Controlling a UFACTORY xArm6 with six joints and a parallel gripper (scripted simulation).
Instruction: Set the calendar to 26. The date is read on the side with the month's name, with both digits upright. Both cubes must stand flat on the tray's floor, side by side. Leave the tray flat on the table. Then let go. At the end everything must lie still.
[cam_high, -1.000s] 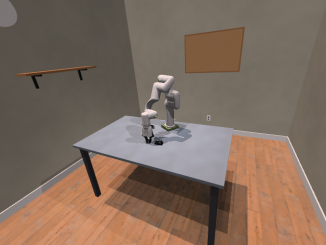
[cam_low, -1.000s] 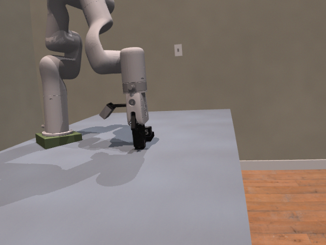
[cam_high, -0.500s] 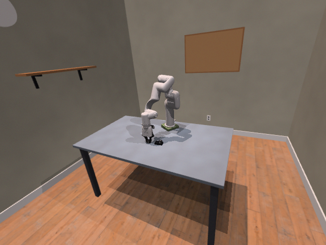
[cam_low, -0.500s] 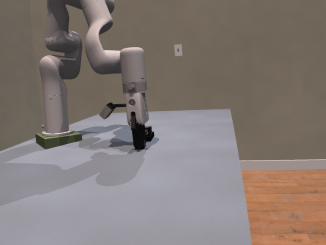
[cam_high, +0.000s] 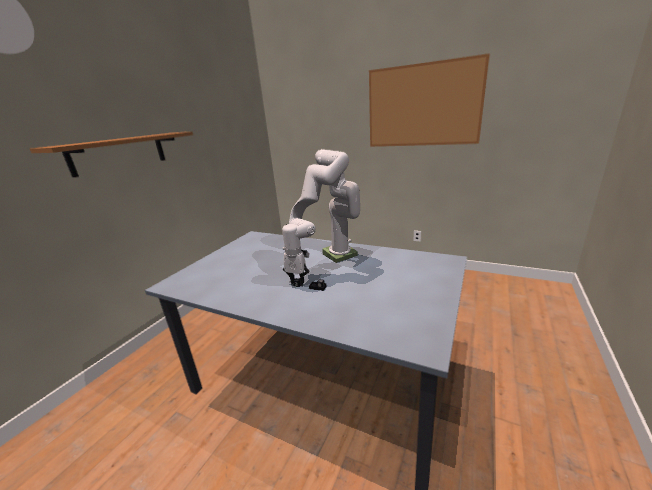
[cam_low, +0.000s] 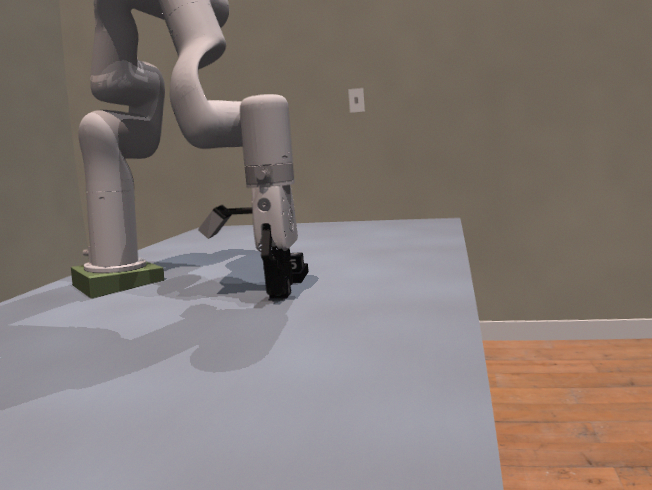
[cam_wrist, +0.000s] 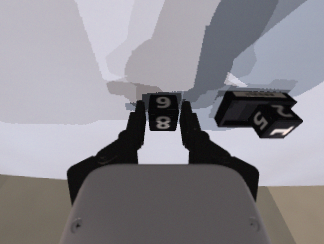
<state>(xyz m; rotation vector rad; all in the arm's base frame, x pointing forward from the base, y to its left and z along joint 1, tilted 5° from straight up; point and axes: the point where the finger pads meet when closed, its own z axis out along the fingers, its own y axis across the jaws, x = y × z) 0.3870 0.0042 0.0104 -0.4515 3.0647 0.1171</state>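
Right now my hand is 10 mm above the black cube. Round my hand: black calendar tray 100 mm to the left, 30 mm behind, 20 mm below.
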